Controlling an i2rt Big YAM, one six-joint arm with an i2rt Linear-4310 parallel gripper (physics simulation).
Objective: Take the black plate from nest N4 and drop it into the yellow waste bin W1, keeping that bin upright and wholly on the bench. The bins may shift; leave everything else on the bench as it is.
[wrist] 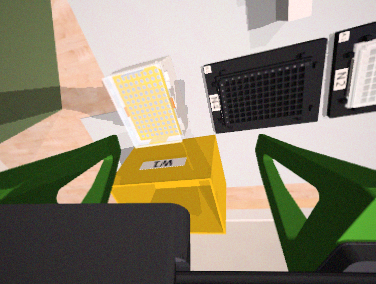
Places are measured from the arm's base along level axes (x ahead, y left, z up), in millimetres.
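Pixels of known places: gripper, fingertip midpoint: (187,142).
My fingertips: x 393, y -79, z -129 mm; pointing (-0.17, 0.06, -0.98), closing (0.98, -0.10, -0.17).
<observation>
Behind a point stands the place of what it marks.
The black plate (265,95) @[y -117, x 476, z -318 mm], with a grid of wells, lies in the black nest N4 (210,82) @[y -94, x 393, z -326 mm] right of centre in the upper half of the wrist view. The yellow waste bin W1 (218,175) @[y -244, x 405, z -276 mm] stands upright below and left of the nest, with its label on the side facing the top of the view. Part of its opening is hidden behind the dark gripper body. My gripper (187,142) @[y -79, x 393, z -129 mm] is open and empty. Its green fingers show on either side of the bin in the view, and the plate is beyond the fingertips.
A white box with a yellow gridded top (147,102) @[y -102, x 307, z -269 mm] sits close beyond the bin. Nest N2 (340,102) @[y -135, x 583, z -326 mm] with a white plate (366,75) @[y -95, x 597, z -317 mm] is at the right edge. A large green block (25,60) @[y -35, x 127, z -279 mm] is at the left, and a pale block (300,9) @[y -13, x 489, z -268 mm] is at the top.
</observation>
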